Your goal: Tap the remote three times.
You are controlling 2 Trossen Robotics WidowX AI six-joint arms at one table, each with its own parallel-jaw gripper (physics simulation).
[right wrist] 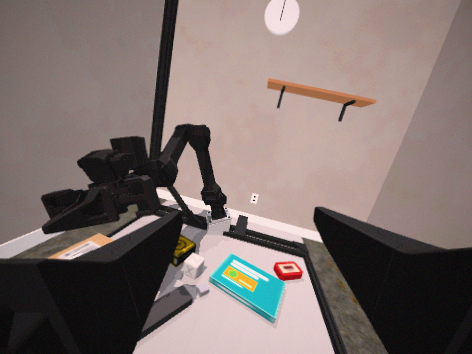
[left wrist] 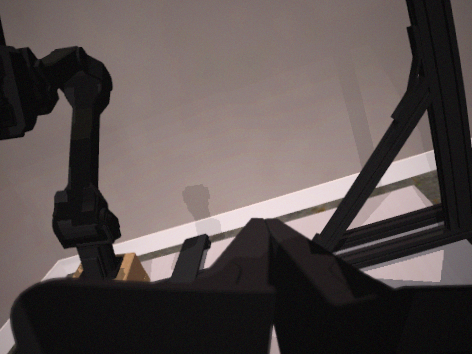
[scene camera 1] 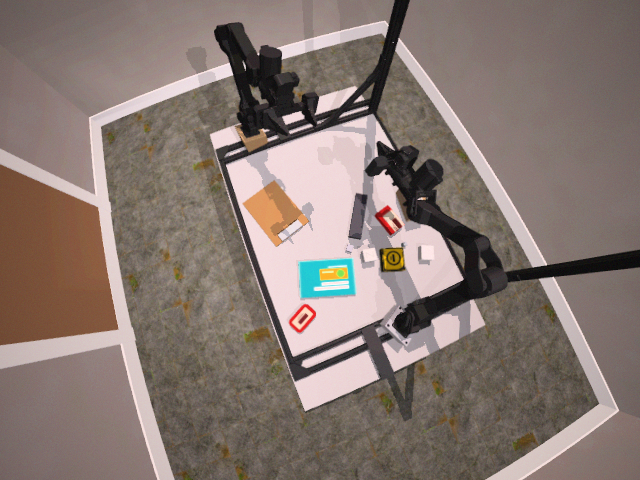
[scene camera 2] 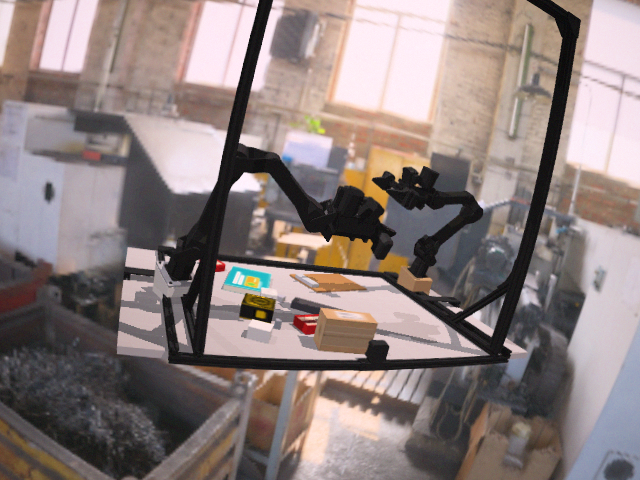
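The remote point(scene camera 1: 357, 215) point(scene camera 2: 308, 305) point(right wrist: 167, 307) is a long dark grey bar lying flat on the table; part of it is hidden behind a finger in the right wrist view. My left gripper point(scene camera 1: 373, 161) point(scene camera 2: 383, 248) point(left wrist: 262, 231) is shut with nothing between its fingers. It hangs well above the table, near the remote's upper end in scene camera 1, not touching it. The remote does not show in the left wrist view. My right gripper point(scene camera 1: 300, 129) point(scene camera 2: 379, 181) point(right wrist: 247, 215) is open and empty, raised high near its own base.
A red box point(scene camera 1: 388, 220) and a cardboard box point(scene camera 2: 345, 330) lie near the remote. A yellow-black box point(scene camera 1: 392, 259), white cubes point(scene camera 1: 368, 254) point(scene camera 1: 425, 252), a teal book point(scene camera 1: 310, 279), a red-rimmed item point(scene camera 1: 302, 318) and an orange folder point(scene camera 1: 268, 206) lie around. Black frame posts point(scene camera 1: 383, 72) rise at the table's edges.
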